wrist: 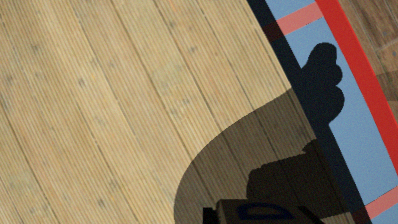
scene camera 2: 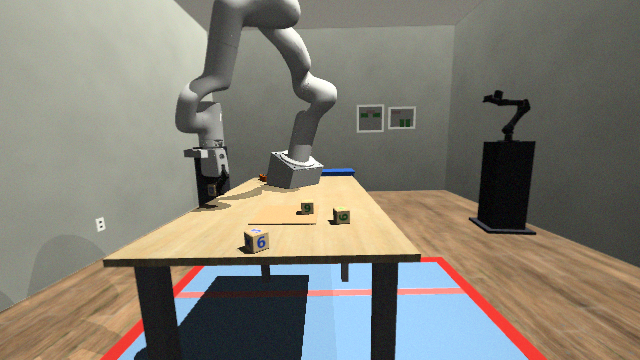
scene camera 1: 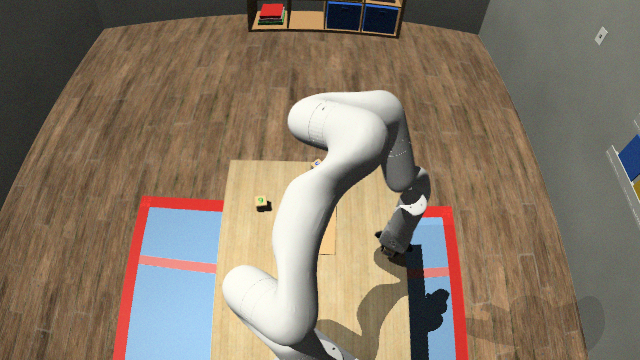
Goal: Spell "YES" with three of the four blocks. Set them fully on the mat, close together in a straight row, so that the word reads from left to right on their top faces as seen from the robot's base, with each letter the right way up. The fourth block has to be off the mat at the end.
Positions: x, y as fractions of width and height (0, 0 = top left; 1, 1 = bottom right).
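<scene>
I can see a tan mat (scene camera 2: 0.43, 0.60), though in the wrist view the mat is out of frame.
</scene>
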